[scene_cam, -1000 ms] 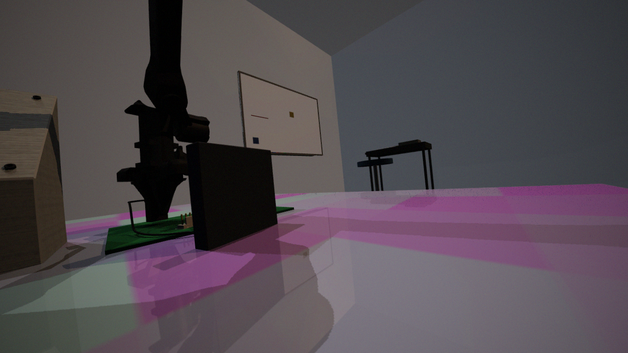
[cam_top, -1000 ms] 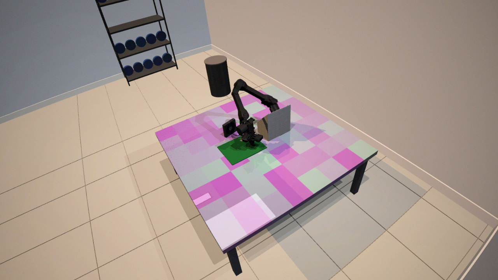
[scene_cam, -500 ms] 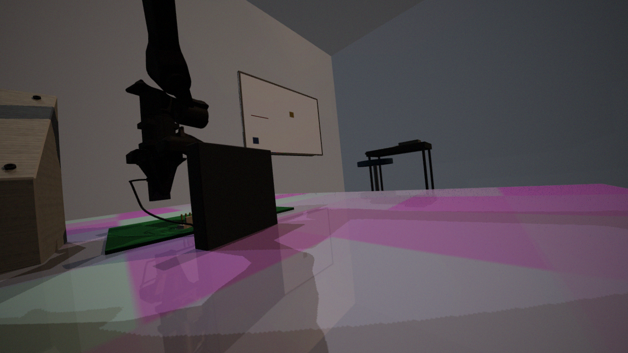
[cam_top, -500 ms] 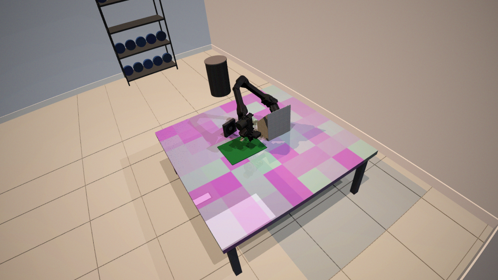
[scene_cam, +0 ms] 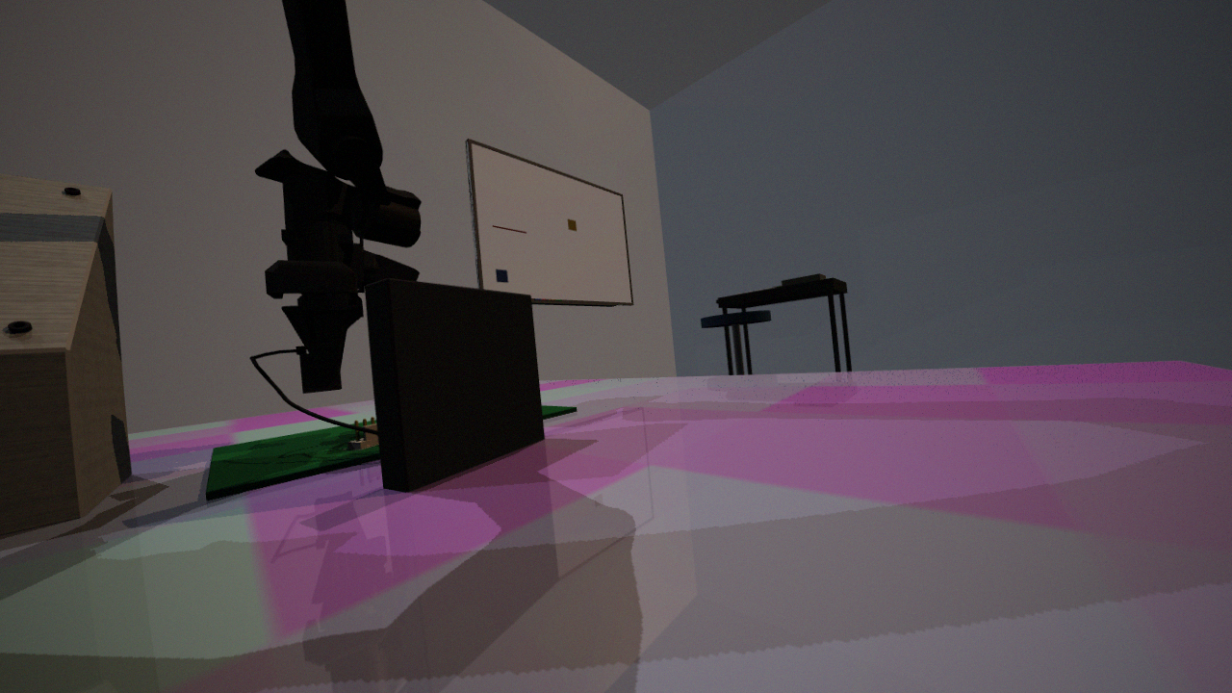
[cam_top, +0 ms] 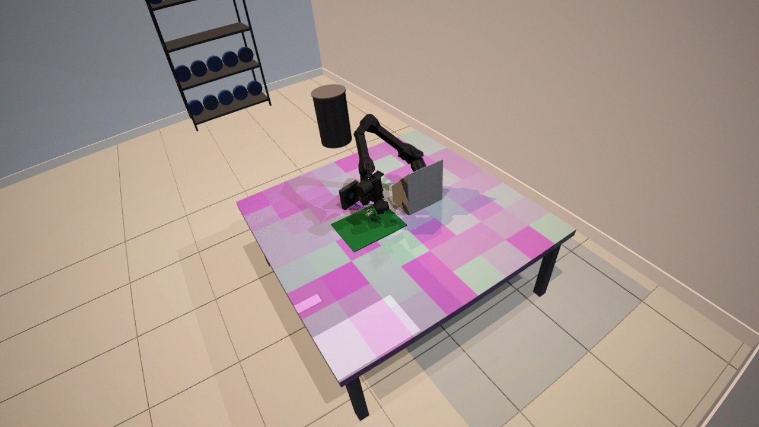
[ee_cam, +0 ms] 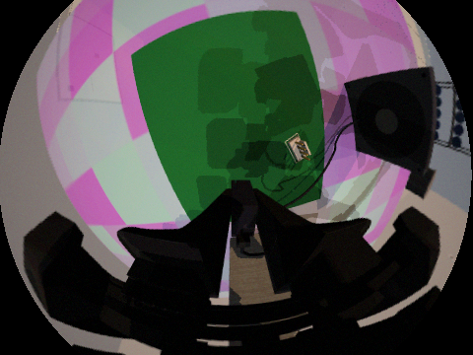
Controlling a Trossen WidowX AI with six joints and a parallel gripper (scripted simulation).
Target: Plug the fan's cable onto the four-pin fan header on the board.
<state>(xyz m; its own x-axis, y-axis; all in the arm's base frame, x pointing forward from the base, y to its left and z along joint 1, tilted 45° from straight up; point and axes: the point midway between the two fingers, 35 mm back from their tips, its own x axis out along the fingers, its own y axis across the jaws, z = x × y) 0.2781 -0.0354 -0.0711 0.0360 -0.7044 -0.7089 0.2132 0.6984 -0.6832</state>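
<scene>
My gripper tip is 1 cm short of the tan four-pin header, 9 cm to the left of it and 7 cm above it. Round my gripper tip: fan plug 1 cm behind, 1 cm above; then green board 6 cm ahead, 1 cm to the right, 8 cm below; then black fan 5 cm ahead, 21 cm to the right, 1 cm below.
</scene>
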